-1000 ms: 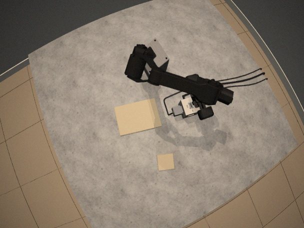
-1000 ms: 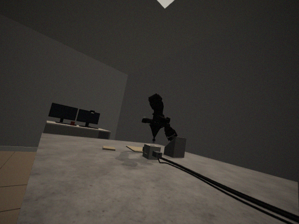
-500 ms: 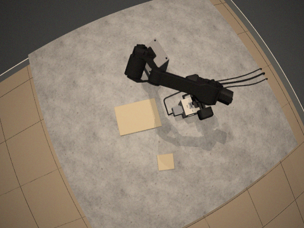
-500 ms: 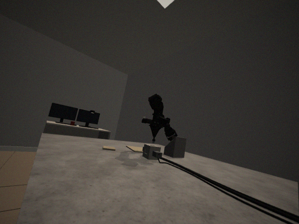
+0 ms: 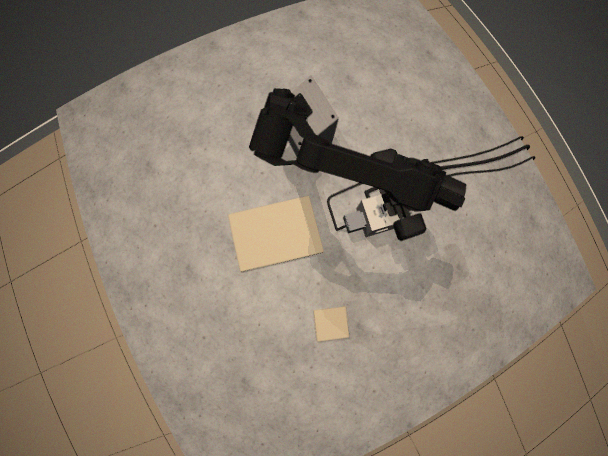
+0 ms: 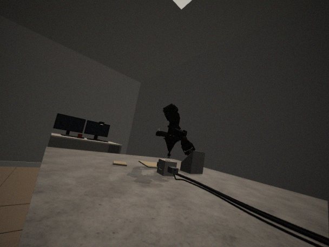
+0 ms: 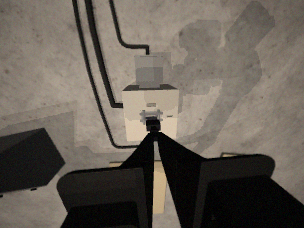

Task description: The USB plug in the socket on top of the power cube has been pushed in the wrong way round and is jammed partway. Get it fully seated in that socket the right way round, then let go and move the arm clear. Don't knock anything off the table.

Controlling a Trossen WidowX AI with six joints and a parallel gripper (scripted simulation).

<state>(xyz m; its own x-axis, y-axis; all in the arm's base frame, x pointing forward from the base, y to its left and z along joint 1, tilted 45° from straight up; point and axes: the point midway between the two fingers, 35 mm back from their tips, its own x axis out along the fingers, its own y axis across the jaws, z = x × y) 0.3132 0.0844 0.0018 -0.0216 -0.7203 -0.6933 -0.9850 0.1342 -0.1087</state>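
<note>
The USB socket is 6 cm below my gripper tip. Also, from my gripper tip: dark USB plug (2 cm below); large tan pad (24 cm to the right, 12 cm below, 8 cm behind); tan square (22 cm to the right, 18 cm ahead, 12 cm below).
</note>
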